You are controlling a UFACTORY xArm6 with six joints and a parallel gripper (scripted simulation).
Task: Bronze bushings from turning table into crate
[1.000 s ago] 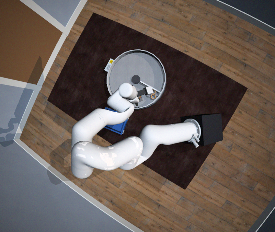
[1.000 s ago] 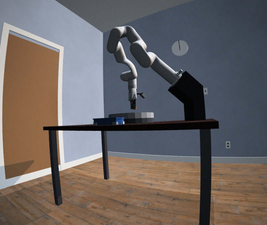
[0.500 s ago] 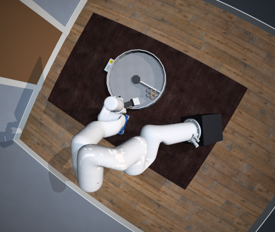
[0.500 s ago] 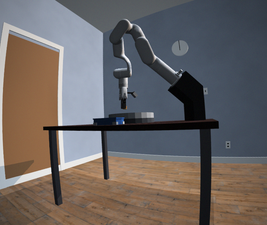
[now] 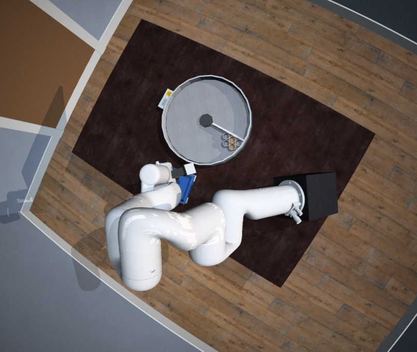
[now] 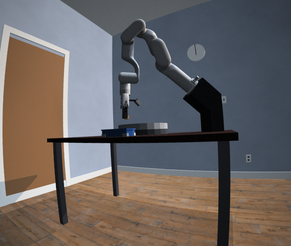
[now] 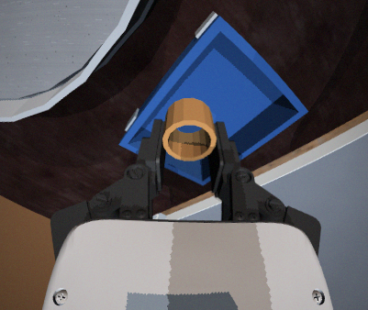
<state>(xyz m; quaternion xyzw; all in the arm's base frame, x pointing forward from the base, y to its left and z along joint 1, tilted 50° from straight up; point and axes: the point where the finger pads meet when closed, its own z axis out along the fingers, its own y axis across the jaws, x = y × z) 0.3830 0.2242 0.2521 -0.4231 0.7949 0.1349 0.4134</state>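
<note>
Right now the crate is 12 cm below my hand, 6 cm to the left of it and 1 cm behind it. Round my hand: round grey turning table 26 cm to the right, 13 cm ahead, 9 cm below.
</note>
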